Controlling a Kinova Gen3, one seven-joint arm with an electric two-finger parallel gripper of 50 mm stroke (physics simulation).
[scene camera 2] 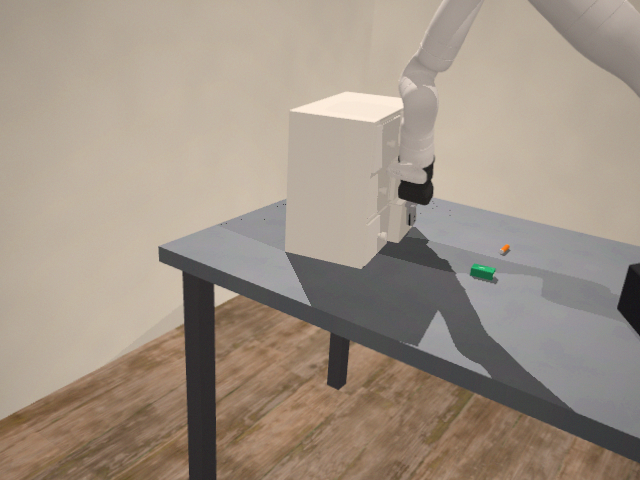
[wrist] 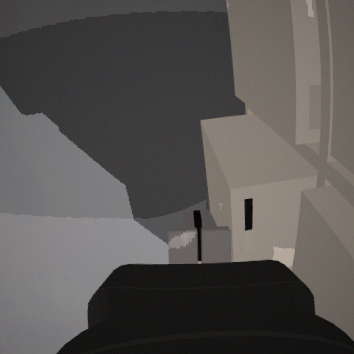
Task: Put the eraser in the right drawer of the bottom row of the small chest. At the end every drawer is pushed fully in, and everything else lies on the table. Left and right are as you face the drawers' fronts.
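Places are measured from the arm's base along level axes (x ahead, y left, z up), in metres.
Pixels of known places: gripper, fingertip midpoint: [scene camera 2: 411,222] [wrist: 196,227].
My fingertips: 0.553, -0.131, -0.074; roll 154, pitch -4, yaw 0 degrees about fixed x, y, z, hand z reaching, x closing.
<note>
Ahead of a thing's pixels: the offset from my fingertips to its middle, as dx, dy, dz. Level surfaces: height alone.
The small white chest [scene camera 2: 325,180] [wrist: 265,55] stands on the table, its drawer fronts facing right in the scene view. In the bottom row the right drawer @(+0.094, -0.008, +0.011) [scene camera 2: 397,222] [wrist: 217,175] sticks out; the left one has a small knob. My gripper [scene camera 2: 411,219] [wrist: 196,227] is shut and empty, pointing down at the front of the protruding drawer; whether it touches is unclear. The drawer's inside is hidden. A green block @(-0.206, +0.105, -0.033) [scene camera 2: 482,271] with a white end, which looks like the eraser, lies on the table away from the chest; it does not show in the wrist view.
A small orange and white piece @(-0.213, -0.059, -0.037) [scene camera 2: 504,249] lies behind the green block on the table @(dz -0.042) [scene camera 2: 568,351]. A black object [scene camera 2: 631,297] stands at the right edge of the scene view. The arm [scene camera 2: 419,113] hangs close in front of the chest's upper fronts, partly hiding them.
</note>
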